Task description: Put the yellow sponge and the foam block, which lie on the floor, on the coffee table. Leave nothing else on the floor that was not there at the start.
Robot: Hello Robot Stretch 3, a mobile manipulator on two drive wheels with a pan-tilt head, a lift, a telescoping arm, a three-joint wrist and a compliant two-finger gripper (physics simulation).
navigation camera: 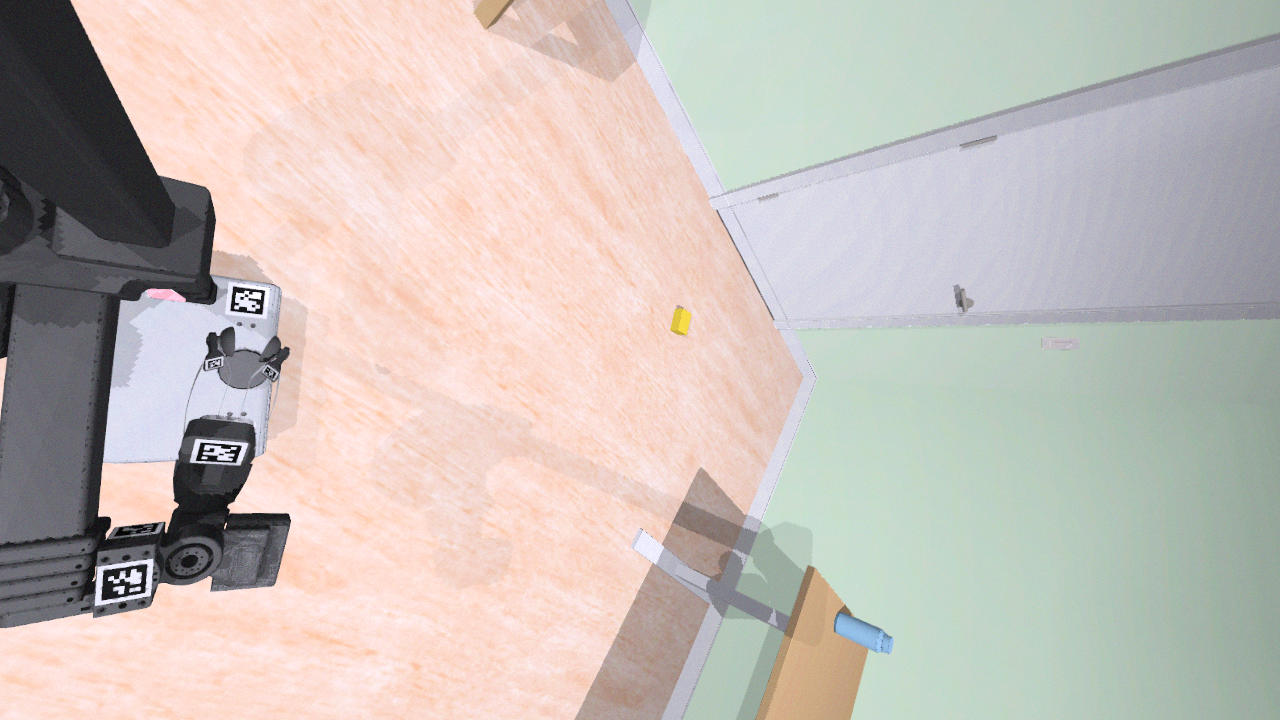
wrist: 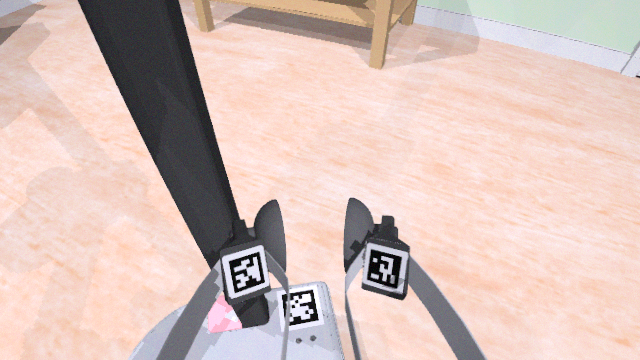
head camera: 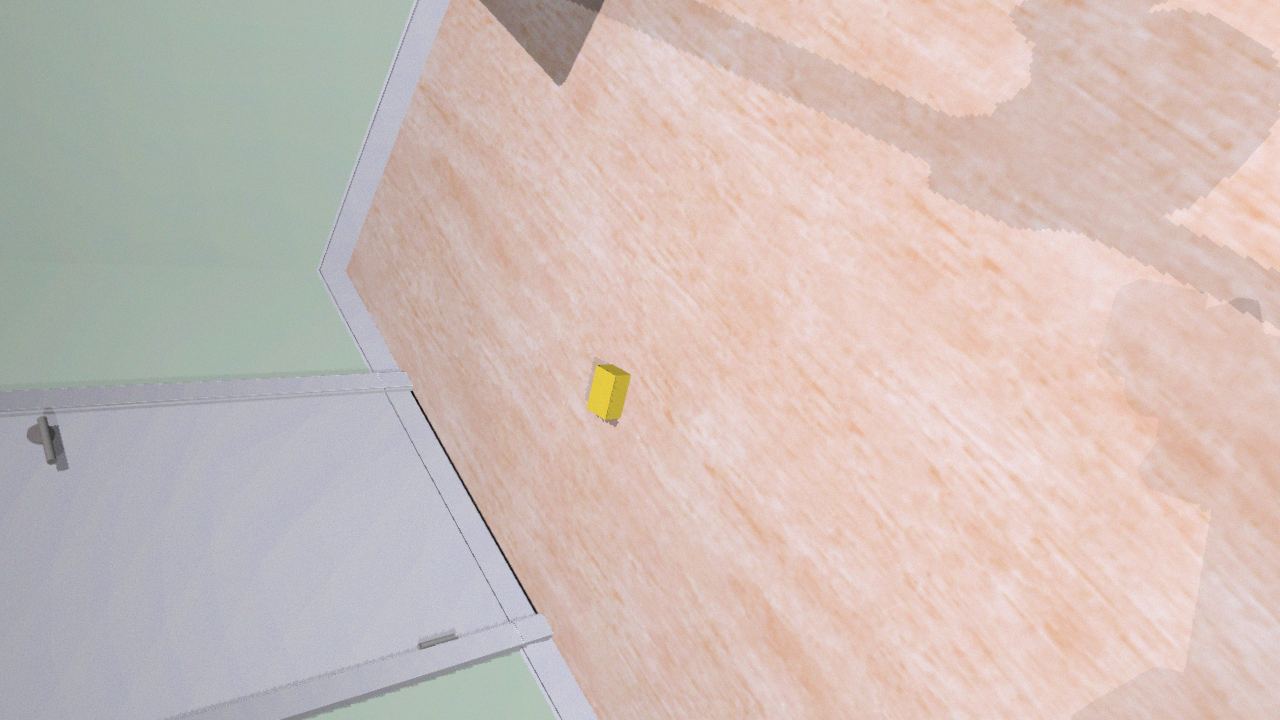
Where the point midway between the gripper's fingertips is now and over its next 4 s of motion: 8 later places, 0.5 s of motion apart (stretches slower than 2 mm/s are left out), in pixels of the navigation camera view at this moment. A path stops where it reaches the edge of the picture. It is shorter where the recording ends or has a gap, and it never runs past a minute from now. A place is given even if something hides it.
My gripper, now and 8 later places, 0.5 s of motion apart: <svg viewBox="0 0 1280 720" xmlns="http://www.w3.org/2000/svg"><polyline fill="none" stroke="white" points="253,334 266,335 300,338 332,342 359,344 388,348 444,353 503,357 554,362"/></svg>
